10 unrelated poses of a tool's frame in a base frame.
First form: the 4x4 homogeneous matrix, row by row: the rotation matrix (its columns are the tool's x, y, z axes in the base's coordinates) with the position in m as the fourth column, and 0 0 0 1 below. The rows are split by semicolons.
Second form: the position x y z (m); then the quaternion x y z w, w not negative. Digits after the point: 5 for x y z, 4 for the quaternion.
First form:
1: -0.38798 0.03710 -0.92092 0.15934; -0.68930 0.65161 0.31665 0.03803; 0.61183 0.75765 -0.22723 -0.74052; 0 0 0 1
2: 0.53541 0.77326 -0.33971 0.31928; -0.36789 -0.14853 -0.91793 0.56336; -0.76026 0.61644 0.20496 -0.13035; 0 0 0 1
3: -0.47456 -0.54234 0.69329 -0.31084; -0.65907 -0.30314 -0.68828 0.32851; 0.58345 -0.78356 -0.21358 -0.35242; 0 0 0 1
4: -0.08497 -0.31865 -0.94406 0.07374; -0.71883 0.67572 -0.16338 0.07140; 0.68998 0.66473 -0.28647 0.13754; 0 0 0 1
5: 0.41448 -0.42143 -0.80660 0.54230; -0.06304 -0.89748 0.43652 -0.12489; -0.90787 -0.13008 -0.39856 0.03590; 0 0 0 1
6: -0.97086 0.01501 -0.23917 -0.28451; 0.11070 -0.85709 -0.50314 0.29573; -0.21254 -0.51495 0.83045 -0.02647; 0 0 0 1
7: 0.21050 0.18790 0.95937 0.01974; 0.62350 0.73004 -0.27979 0.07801; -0.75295 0.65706 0.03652 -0.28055; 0 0 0 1
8: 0.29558 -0.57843 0.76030 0.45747; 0.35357 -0.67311 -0.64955 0.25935; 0.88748 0.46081 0.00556 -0.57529; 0 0 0 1
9: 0.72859 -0.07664 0.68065 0.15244; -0.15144 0.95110 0.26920 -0.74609; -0.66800 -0.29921 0.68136 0.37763; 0 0 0 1
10: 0.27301 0.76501 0.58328 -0.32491; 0.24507 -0.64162 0.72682 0.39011; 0.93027 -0.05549 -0.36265 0.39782; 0 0 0 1
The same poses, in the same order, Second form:
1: 0.15934 0.03803 -0.74052 0.2166 -0.7528 -0.3568 0.5090
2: 0.31928 0.56336 -0.13035 0.6081 0.1667 -0.4522 0.6308
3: -0.31084 0.32851 -0.35242 -0.5104 0.5884 -0.6253 0.0467
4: 0.07374 0.07140 0.13754 0.3626 -0.7154 -0.1752 0.5710
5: 0.54230 -0.12489 0.03590 -0.8232 0.1471 0.5207 0.1721
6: -0.28451 0.29573 -0.02647 -0.1181 -0.2661 0.9563 0.0250
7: 0.01974 0.07801 -0.28055 0.3331 0.6089 0.1549 0.7030
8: 0.45747 0.25935 -0.57529 0.7006 -0.0802 0.5880 0.3962
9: 0.15244 -0.74609 0.37763 -0.1550 0.3678 -0.0204 0.9167
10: -0.32491 0.39011 0.39782 -0.7545 -0.3347 -0.5015 0.2592
